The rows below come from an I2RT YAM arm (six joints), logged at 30 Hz.
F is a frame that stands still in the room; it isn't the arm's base.
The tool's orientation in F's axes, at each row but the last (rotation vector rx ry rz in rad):
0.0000, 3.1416, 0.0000
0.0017, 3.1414, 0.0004
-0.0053, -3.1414, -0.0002
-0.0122, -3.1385, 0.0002
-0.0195, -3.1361, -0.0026
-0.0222, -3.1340, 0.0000
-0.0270, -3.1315, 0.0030
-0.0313, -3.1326, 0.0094
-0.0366, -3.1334, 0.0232
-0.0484, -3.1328, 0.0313
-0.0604, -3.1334, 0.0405
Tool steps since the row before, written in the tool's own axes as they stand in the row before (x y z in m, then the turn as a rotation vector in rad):
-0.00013, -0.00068, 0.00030, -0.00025, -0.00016, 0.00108
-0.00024, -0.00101, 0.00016, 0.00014, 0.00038, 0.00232
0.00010, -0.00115, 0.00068, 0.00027, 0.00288, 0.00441
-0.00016, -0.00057, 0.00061, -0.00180, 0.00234, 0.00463
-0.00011, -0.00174, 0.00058, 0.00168, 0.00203, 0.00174
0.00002, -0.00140, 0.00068, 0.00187, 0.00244, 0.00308
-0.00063, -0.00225, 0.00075, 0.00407, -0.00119, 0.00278
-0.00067, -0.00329, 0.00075, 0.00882, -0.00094, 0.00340
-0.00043, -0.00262, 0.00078, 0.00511, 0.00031, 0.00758
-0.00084, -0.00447, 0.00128, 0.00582, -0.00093, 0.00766
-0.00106, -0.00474, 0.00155, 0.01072, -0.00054, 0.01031
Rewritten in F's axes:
0.00013, -0.00068, -0.00030, 0.00025, -0.00016, -0.00108
0.00024, -0.00101, -0.00016, -0.00014, 0.00038, -0.00232
-0.00010, -0.00115, -0.00068, -0.00026, 0.00288, -0.00441
0.00015, -0.00057, -0.00061, 0.00180, 0.00233, -0.00464
0.00009, -0.00174, -0.00058, -0.00166, 0.00205, -0.00173
-0.00004, -0.00140, -0.00068, -0.00186, 0.00247, -0.00307
0.00058, -0.00226, -0.00075, -0.00412, -0.00112, -0.00274
0.00060, -0.00331, -0.00074, -0.00887, -0.00078, -0.00332
0.00036, -0.00264, -0.00074, -0.00516, 0.00032, -0.00754
0.00069, -0.00452, -0.00120, -0.00591, -0.00090, -0.00759
0.00086, -0.00482, -0.00143, -0.01081, -0.00039, -0.01022

